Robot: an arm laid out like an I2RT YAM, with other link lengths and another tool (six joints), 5 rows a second.
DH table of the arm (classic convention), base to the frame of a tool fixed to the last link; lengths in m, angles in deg. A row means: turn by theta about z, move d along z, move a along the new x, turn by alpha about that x. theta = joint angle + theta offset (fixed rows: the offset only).
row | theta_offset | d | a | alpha
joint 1 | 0.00 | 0.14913 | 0.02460 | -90.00
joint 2 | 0.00 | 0.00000 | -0.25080 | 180.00
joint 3 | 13.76 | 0.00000 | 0.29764 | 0.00
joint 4 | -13.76 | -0.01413 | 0.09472 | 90.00
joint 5 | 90.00 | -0.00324 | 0.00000 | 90.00
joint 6 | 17.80 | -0.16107 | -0.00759 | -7.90
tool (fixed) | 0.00 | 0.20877 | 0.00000 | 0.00
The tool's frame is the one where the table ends.
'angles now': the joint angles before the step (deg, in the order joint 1, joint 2, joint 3, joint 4, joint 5, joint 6). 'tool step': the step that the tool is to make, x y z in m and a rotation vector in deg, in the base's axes. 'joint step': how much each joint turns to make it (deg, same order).
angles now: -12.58, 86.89, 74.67, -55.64, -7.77, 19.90
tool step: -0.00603, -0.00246, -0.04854, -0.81, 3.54, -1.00
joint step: -0.41, 0.92, -7.95, 5.60, 1.68, 0.00
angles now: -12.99, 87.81, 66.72, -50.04, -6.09, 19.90
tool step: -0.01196, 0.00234, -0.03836, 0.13, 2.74, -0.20
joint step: 0.00, 0.29, -6.95, 4.54, 0.53, 0.04
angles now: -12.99, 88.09, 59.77, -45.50, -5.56, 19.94
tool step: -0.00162, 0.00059, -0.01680, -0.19, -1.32, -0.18
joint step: 0.02, 0.03, -3.48, 4.86, -0.05, 0.22
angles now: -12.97, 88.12, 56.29, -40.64, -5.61, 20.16
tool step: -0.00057, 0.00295, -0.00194, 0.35, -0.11, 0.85
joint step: 0.44, 0.00, -0.43, 0.43, -0.47, -0.29
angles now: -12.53, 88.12, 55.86, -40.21, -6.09, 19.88
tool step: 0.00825, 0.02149, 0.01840, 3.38, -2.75, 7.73
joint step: 3.47, 0.00, 3.14, -1.51, -4.98, -2.87
